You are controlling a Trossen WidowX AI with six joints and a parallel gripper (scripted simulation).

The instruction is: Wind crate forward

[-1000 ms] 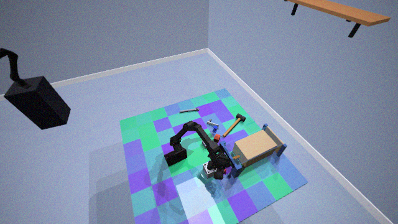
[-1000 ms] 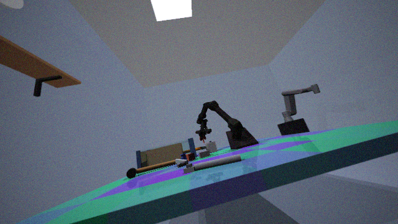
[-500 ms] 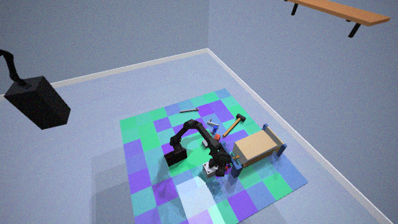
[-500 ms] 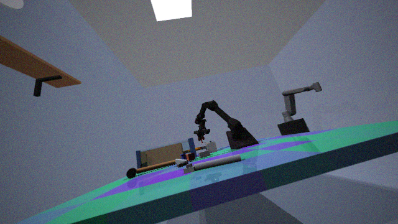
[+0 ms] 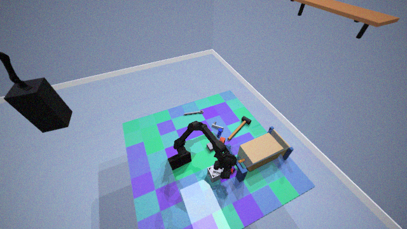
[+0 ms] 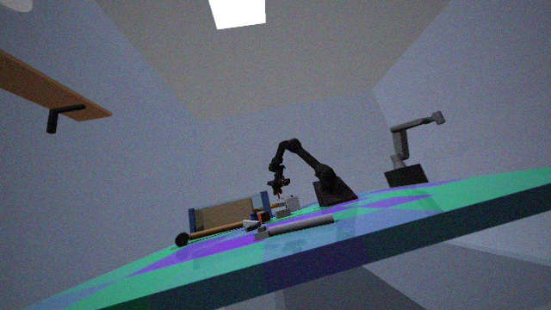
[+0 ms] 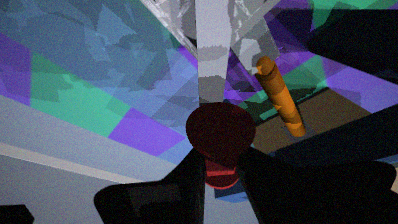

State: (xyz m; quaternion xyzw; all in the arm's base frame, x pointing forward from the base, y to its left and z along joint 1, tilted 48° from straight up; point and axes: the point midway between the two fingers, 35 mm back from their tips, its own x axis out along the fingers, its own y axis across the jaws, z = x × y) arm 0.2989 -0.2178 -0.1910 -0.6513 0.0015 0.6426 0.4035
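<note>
Right now the blue steel frame is 80 mm to the left of my gripper tip, 60 mm ahead of it and 30 mm below it. Also, from my gripper tip: dark red knob: 10 mm to the left, 10 mm behind; then grey hand winch: 110 mm behind, 100 mm below, 60 mm to the left; then red-knobbed crank handle: 40 mm behind, 30 mm to the left, 30 mm below.
</note>
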